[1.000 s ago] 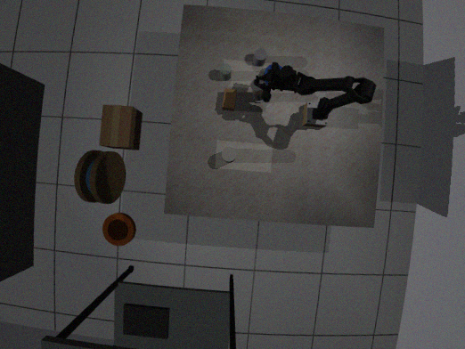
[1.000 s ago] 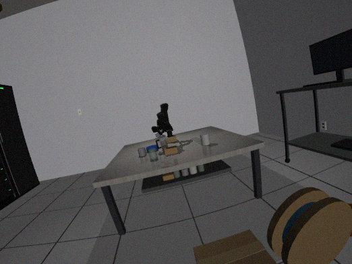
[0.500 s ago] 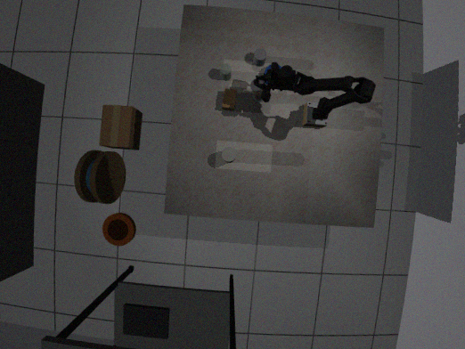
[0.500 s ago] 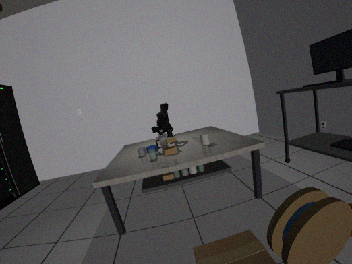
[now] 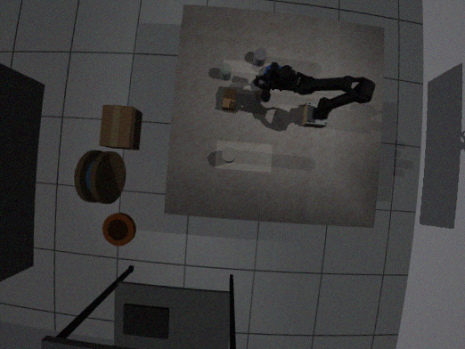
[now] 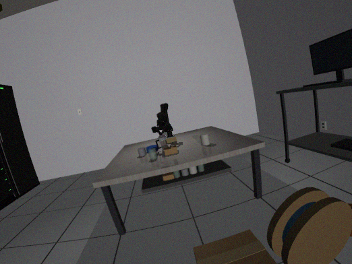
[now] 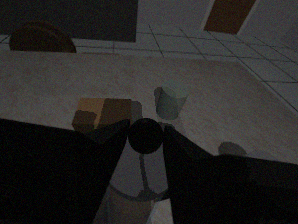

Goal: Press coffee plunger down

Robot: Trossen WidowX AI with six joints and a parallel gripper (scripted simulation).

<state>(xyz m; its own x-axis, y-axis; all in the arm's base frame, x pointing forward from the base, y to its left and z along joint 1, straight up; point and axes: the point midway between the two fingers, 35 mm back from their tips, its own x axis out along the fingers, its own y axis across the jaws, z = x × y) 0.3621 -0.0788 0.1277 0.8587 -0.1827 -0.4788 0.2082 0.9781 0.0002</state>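
Now: gripper tip 2 cm past the coffee press, 1 cm to the left of it and 8 cm above it. Round my gripper tip: blue-topped object: 12 cm behind, 12 cm to the right, 15 cm below.
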